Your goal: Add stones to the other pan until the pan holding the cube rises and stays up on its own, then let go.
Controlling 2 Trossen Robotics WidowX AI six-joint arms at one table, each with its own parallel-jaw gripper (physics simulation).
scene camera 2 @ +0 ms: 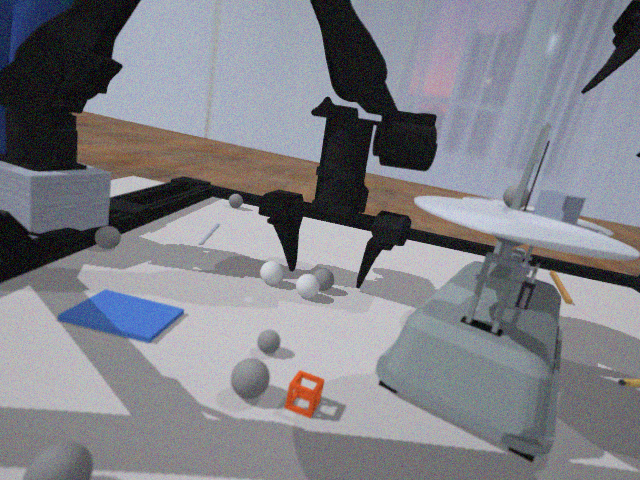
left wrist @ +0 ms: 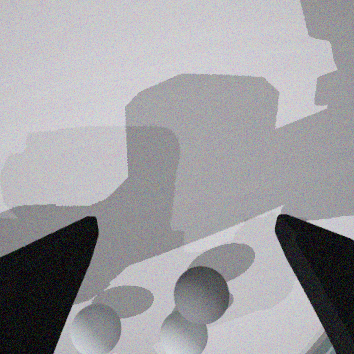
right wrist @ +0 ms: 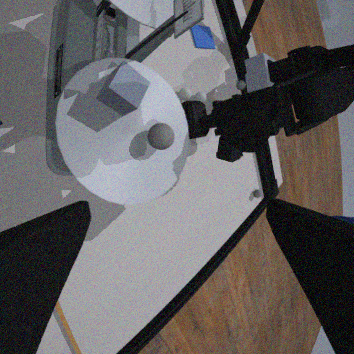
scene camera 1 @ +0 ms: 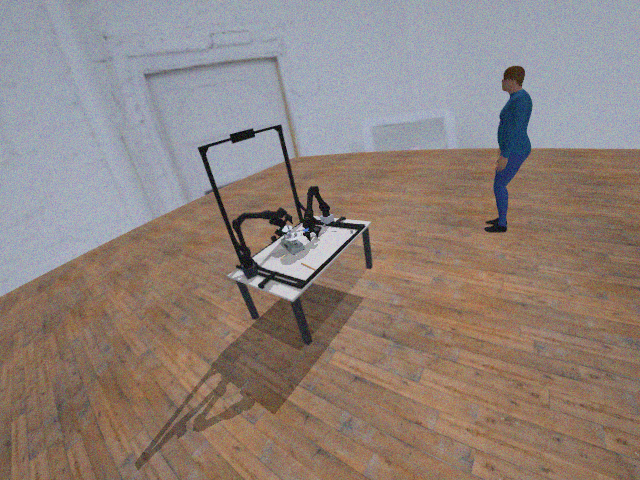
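Where they show: left gripper, fingertip midpoint: [scene camera 2: 324, 278] [left wrist: 188, 224] [scene camera 1: 313, 239]; right gripper, fingertip midpoint: [scene camera 2: 609, 123] [right wrist: 179, 208] [scene camera 1: 289, 228]; left arm's base, link origin: [scene camera 2: 41, 163] [right wrist: 272, 72] [scene camera 1: 326, 215]; right arm's base, link origin: [scene camera 1: 248, 266].
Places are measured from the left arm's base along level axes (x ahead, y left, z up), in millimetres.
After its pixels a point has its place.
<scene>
The scale's near pan [scene camera 2: 563, 240] {z 68, x 527, y -51 mm} [right wrist: 150, 7] {z 68, x 497, y 38 mm} shows no stone on its visible part. The far pan [right wrist: 95, 175] {z 56, x 578, y 211 mm} holds a grey-blue cube [scene camera 2: 549, 204] {z 74, x 536, y 126 mm} [right wrist: 129, 86] {z 86, x 547, y 139 mm} and a grey stone [scene camera 2: 512, 196] {z 70, x 504, y 169 mm} [right wrist: 161, 136] {z 81, x 516, y 184 mm}. I cannot tell which pan is lower. My left gripper [scene camera 2: 325, 277] {z -86, x 315, y 148 mm} [left wrist: 188, 224] {z -86, x 315, y 148 mm} is open and empty, fingers down close to two white stones [scene camera 2: 271, 272] {z -69, x 272, y 72 mm} [scene camera 2: 308, 285] {z -68, x 322, y 68 mm} [left wrist: 96, 329] {z -67, x 271, y 95 mm} [left wrist: 185, 336] {z -66, x 316, y 91 mm} and a grey stone [scene camera 2: 324, 279] {z -69, x 328, y 102 mm} [left wrist: 201, 295] {z -65, x 320, y 124 mm} on the table. My right gripper [scene camera 2: 611, 122] {z 166, x 577, y 227 mm} [right wrist: 179, 208] {z 166, x 577, y 227 mm} is open and empty, high beside the far pan.
The scale's grey-green base [scene camera 2: 465, 356] {z -35, x 493, y -46 mm} stands at the right in scene camera 2. A blue pad [scene camera 2: 121, 315] {z -83, x 213, y -93 mm}, a large grey stone [scene camera 2: 250, 378] {z -66, x 359, y -128 mm}, a small grey stone [scene camera 2: 268, 341] {z -73, x 341, y -64 mm} and an orange open cube [scene camera 2: 305, 395] {z -85, x 392, y -96 mm} lie on the table. A person [scene camera 1: 514, 121] stands beyond.
</scene>
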